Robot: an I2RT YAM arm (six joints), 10 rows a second.
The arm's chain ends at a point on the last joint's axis. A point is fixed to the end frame.
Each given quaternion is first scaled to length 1.
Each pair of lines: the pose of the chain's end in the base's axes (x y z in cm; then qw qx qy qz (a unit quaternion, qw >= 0)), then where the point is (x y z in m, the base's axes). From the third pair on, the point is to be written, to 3 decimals.
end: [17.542, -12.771, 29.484, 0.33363, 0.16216, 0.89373, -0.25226]
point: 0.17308 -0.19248 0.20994
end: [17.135, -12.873, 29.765, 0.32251, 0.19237, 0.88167, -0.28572]
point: 0.16269 -0.19655 0.21559
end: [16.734, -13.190, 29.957, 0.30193, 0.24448, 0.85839, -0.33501]
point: 0.148 -0.202 0.222
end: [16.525, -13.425, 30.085, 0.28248, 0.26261, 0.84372, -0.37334]
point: 0.138 -0.207 0.228
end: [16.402, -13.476, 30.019, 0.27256, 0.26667, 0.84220, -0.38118]
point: 0.134 -0.208 0.228
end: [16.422, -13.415, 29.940, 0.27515, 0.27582, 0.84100, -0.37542]
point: 0.135 -0.206 0.226
